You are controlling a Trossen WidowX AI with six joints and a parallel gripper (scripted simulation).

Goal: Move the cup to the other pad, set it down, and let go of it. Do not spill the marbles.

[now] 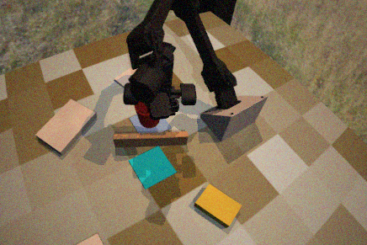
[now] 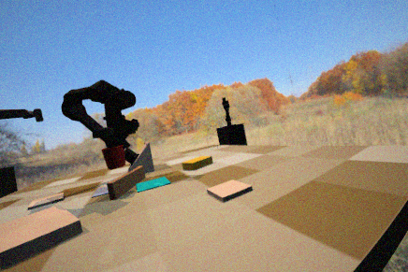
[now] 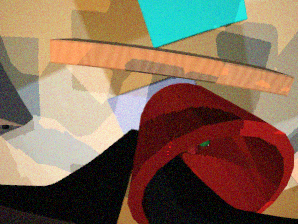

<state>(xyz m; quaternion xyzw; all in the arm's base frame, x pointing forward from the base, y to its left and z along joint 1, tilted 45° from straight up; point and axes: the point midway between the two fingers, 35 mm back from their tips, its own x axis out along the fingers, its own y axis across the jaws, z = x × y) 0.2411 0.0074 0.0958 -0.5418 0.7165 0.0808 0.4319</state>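
The green marble is 30 mm ahead of my gripper tip, 30 mm to the right of it and 20 mm below it. Round my gripper tip: wooden bar 40 mm ahead, 20 mm to the left, 100 mm below; then red cup 30 mm ahead, 20 mm to the right; then blue pad 50 mm to the right, 120 mm below.
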